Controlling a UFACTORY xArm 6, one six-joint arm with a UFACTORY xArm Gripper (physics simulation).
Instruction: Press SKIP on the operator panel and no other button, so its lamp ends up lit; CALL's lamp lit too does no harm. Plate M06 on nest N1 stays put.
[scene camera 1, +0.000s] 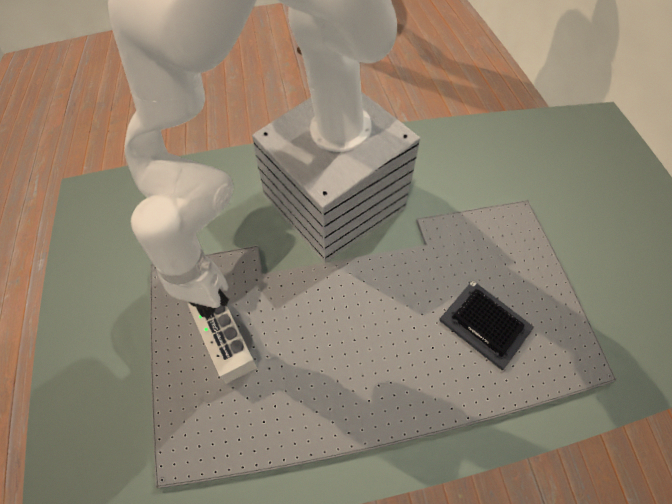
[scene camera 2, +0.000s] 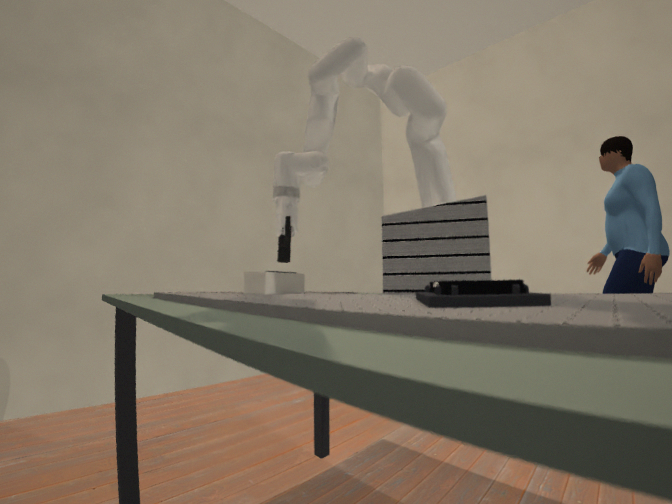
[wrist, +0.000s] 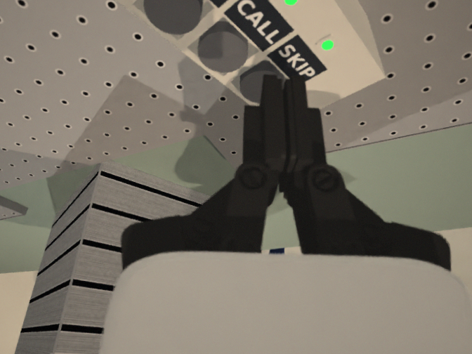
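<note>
My gripper (scene camera 2: 283, 262) is there for me to see, and the wrist view has the gripper (wrist: 278, 98) as well. There's a black plate M06 (scene camera 1: 494, 326), and scene camera 2 also gives me the black plate M06 (scene camera 2: 485, 286), but in the wrist view the black plate M06 is out of frame. I can see a call button (wrist: 222, 48) and a skip button (wrist: 251, 82) too. Then there's a dark nest N1 (scene camera 2: 429, 299), and from scene camera 1 I see the dark nest N1 (scene camera 1: 501, 362) as well.
</note>
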